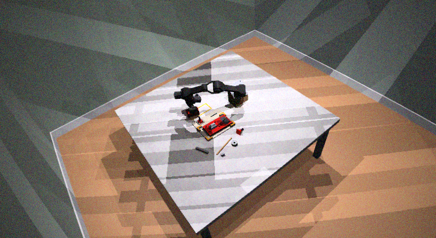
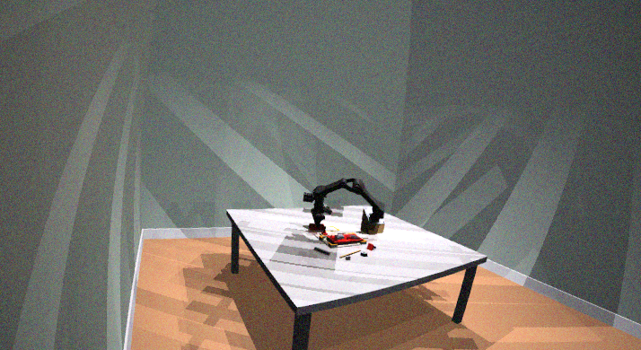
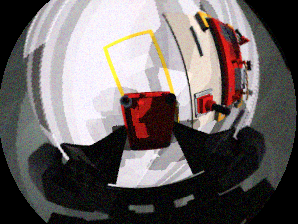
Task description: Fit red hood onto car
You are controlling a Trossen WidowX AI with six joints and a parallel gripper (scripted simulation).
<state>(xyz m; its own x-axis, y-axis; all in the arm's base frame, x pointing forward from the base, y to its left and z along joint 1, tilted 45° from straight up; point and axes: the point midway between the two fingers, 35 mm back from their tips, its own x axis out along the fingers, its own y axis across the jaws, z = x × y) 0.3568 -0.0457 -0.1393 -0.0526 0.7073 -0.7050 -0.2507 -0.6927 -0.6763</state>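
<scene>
Right now the red hood is 1 cm below my gripper tip. From my gripper tip the other things lie so: grey engine block 4 cm behind, 25 cm to the left; grey bar 13 cm ahead, 36 cm to the left, 1 cm below; wooden stick 1 cm behind, 42 cm to the left, 2 cm below.
</scene>
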